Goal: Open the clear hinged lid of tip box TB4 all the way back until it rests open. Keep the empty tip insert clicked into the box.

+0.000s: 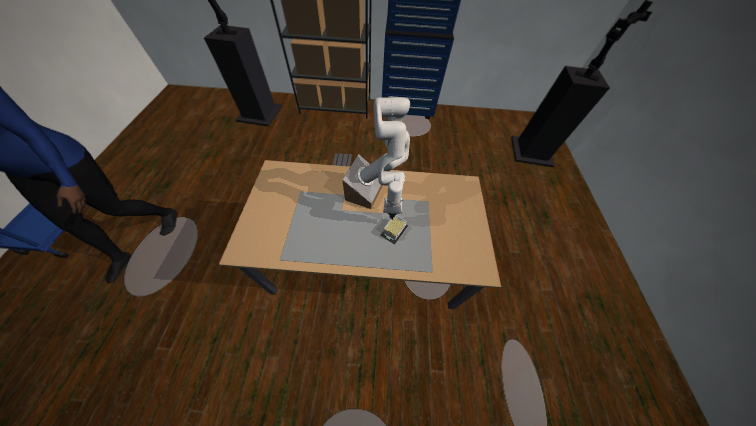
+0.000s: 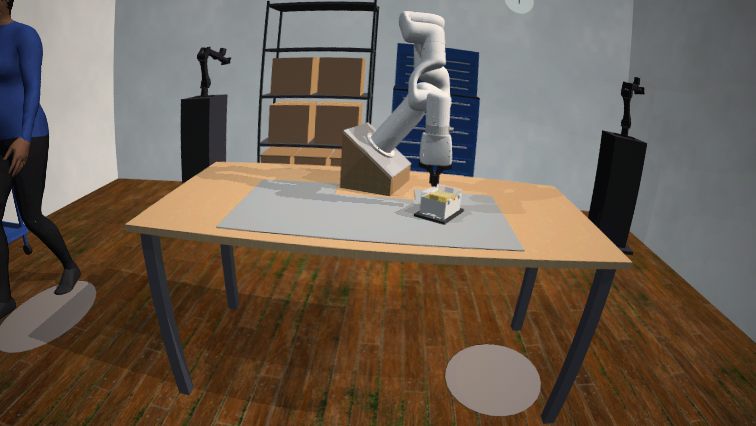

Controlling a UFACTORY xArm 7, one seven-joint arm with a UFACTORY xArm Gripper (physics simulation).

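Where they show: gripper, fingertip midpoint: (image 1: 391, 217) (image 2: 433, 186); arm's base at its link origin: (image 1: 365, 176) (image 2: 379, 145).
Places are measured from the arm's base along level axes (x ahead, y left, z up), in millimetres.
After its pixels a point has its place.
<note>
Tip box TB4 (image 1: 389, 236) @(y 220, x 337, z -117 mm) (image 2: 436, 208) @(y 230, x 338, z -104 mm) is a small white box on a black base, standing turned on the grey mat (image 1: 338, 243) @(y -74, x 432, z -140 mm) (image 2: 317, 219) @(y -103, x 445, z -140 mm). A yellow insert (image 1: 394, 227) @(y 241, x 289, z -83 mm) (image 2: 442, 196) @(y 245, x 278, z -83 mm) sits inside its top; whether it is clicked in is too small to tell. Pale, see-through edges show along the box's rear and left rear, but the clear lid's angle cannot be made out. My gripper (image 1: 392, 215) @(y 215, x 234, z -65 mm) (image 2: 434, 183) @(y 215, x 234, z -65 mm) is shut and empty, pointing down at the box's rear edge, with its fingertips close to the rim. Whether they touch the lid is unclear.
My arm's angled base block (image 1: 359, 193) @(y -9, x 132, z -14 mm) (image 2: 365, 168) @(y -25, x 130, z -59 mm) stands at the rear of the wooden table (image 1: 460, 243) @(y 656, x 284, z -143 mm) (image 2: 174, 203) @(y -638, x 460, z -143 mm), left of the box. A shelf rack (image 2: 320, 49) and a blue cabinet (image 1: 417, 63) (image 2: 465, 142) stand behind. A person (image 1: 31, 142) (image 2: 23, 79) is at the left.
</note>
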